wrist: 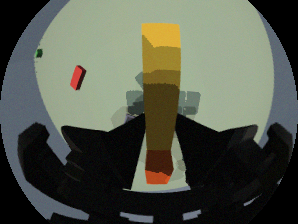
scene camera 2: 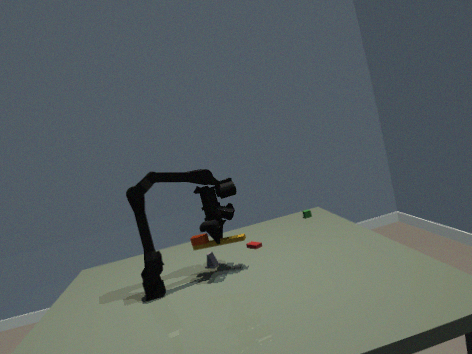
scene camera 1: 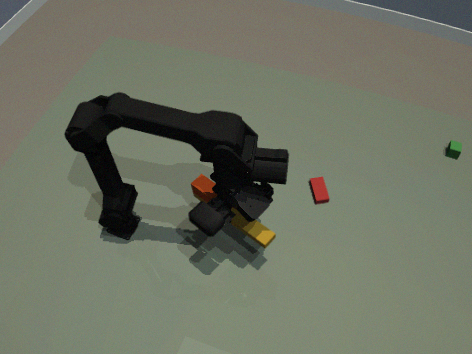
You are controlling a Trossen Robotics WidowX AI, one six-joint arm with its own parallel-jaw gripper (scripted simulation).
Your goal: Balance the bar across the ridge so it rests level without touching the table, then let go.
Scene:
my gripper: wrist; scene camera 2; scene camera 1 234, 215
same spot on my gripper: (scene camera 2: 217, 234) = (wrist: 204, 126)

